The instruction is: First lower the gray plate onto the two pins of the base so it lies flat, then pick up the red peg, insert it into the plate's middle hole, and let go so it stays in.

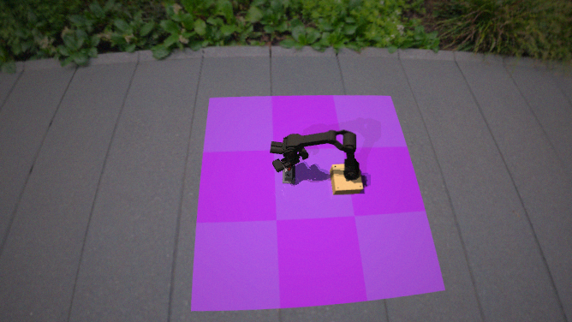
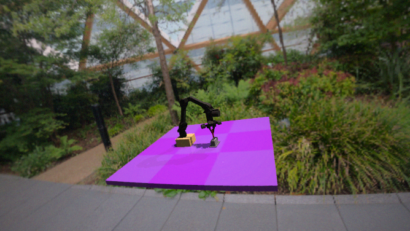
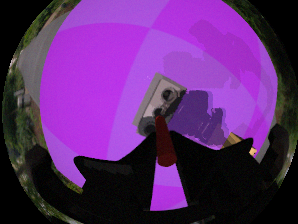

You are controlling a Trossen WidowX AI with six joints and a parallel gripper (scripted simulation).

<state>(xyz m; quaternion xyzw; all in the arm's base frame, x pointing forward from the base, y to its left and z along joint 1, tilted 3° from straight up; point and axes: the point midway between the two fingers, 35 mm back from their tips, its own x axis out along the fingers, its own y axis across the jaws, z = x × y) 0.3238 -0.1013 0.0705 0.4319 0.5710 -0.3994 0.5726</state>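
The gray plate is 10 mm to the right of my gripper tip and 70 mm below it. Also, from my gripper tip: red peg: right at my gripper tip.
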